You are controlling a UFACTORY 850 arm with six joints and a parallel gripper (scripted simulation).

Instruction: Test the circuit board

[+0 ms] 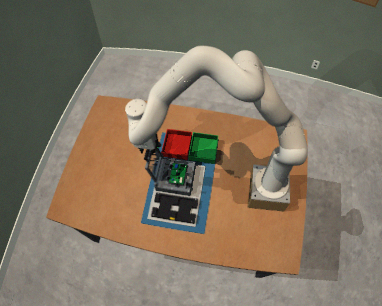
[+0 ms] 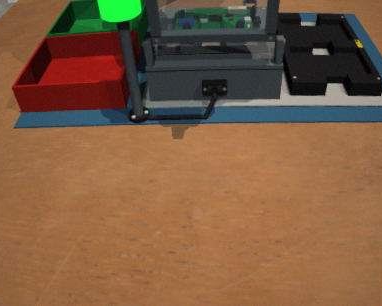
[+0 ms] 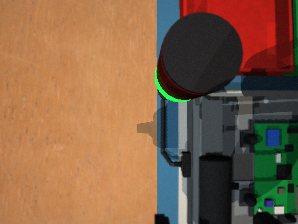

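Now: hand 21 cm above the green circuit board, 13 cm past it and 1 cm to the right of it. Also, from my hand: green bin: 27 cm below, 25 cm behind, 18 cm to the right; then lid: 9 cm below, 2 cm behind; then red bin: 27 cm below, 19 cm to the right, 10 cm behind.
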